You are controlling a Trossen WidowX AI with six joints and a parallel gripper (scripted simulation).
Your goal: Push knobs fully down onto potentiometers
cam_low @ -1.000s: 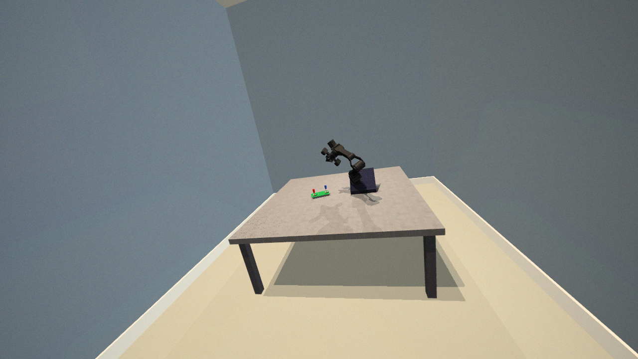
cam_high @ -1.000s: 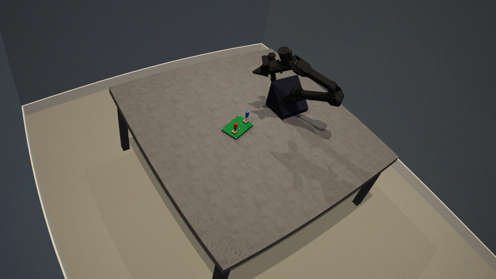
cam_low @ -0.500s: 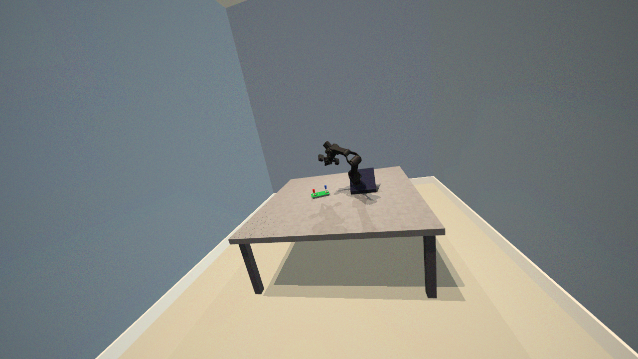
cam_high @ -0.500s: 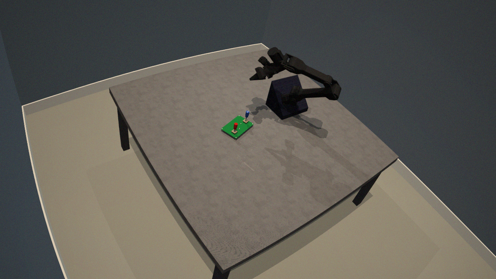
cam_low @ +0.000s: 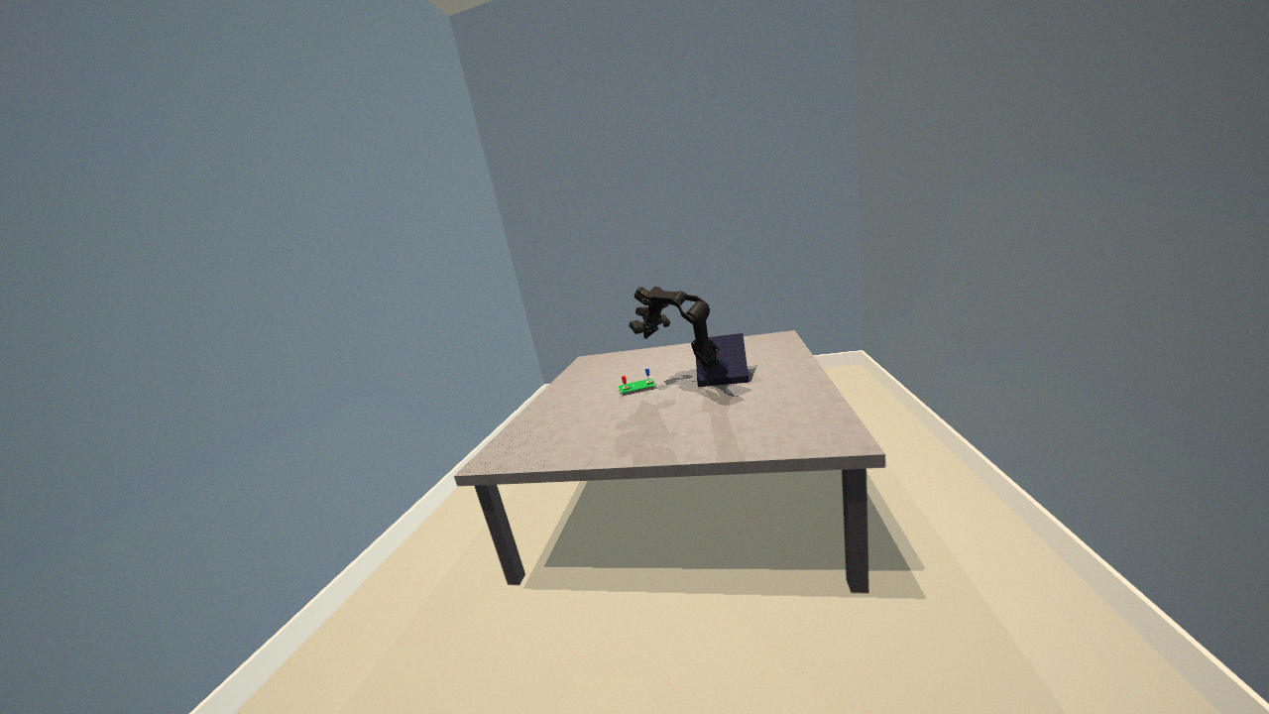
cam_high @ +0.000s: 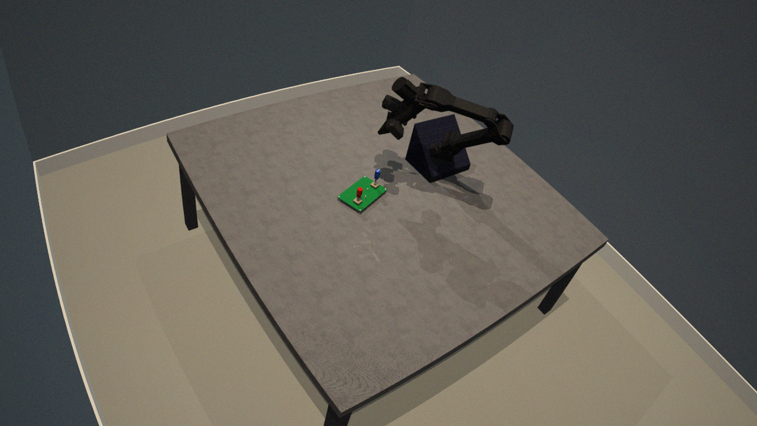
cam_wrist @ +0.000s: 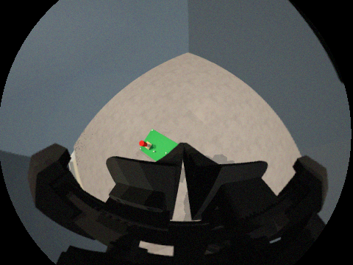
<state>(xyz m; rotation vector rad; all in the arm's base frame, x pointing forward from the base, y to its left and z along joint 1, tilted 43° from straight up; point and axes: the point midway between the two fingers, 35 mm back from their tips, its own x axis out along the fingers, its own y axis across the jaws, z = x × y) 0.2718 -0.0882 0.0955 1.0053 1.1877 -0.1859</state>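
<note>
The blue knob lies 140 mm below my gripper tip and 50 mm to the left of it. From my gripper tip the other things lie so: red knob 160 mm below, 100 mm to the left, 100 mm ahead.
</note>
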